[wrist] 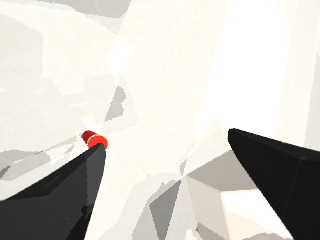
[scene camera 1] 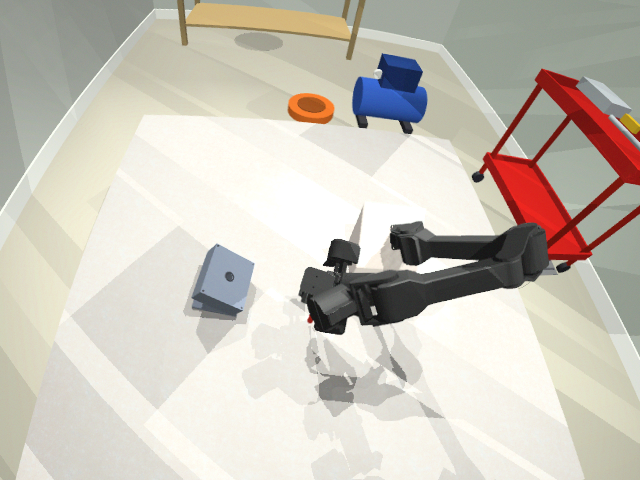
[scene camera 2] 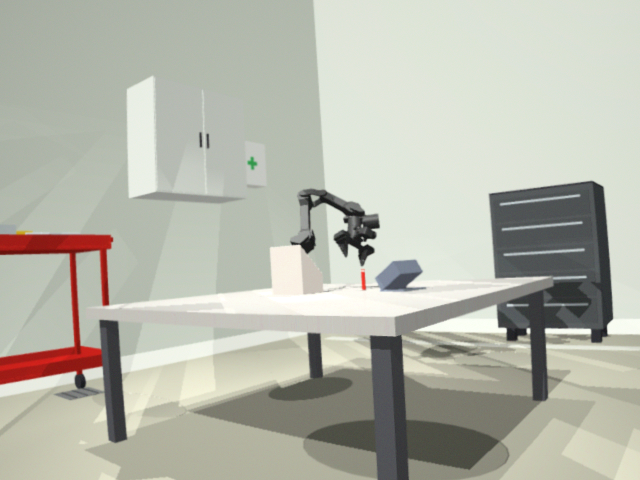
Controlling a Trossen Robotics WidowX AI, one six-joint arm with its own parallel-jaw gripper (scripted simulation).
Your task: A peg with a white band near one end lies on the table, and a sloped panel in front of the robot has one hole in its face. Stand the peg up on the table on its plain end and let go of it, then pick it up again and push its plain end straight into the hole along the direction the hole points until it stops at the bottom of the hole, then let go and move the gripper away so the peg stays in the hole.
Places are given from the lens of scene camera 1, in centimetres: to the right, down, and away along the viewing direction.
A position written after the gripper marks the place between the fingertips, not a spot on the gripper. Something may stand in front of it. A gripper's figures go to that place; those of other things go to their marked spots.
gripper (scene camera 1: 320,285): 0, 10, 72
grey-blue sloped panel (scene camera 1: 228,296): -21, 13, 70
